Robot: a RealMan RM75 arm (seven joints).
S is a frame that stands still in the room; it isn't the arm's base.
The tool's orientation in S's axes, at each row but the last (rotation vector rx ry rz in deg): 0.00, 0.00, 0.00; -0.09, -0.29, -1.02; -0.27, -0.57, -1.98; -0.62, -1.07, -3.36
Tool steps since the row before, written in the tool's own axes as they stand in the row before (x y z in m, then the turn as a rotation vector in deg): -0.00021, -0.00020, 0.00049, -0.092, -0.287, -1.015; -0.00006, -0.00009, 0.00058, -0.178, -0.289, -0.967; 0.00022, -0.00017, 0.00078, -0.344, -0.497, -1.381; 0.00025, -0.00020, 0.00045, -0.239, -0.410, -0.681
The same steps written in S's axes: -0.00021, -0.00020, 0.00049, -0.092, -0.287, -1.015; -0.00006, -0.00009, 0.00058, -0.178, -0.287, -0.967; 0.00021, -0.00017, 0.00078, -0.347, -0.492, -1.382; 0.00023, -0.00021, 0.00046, -0.250, -0.403, -0.681
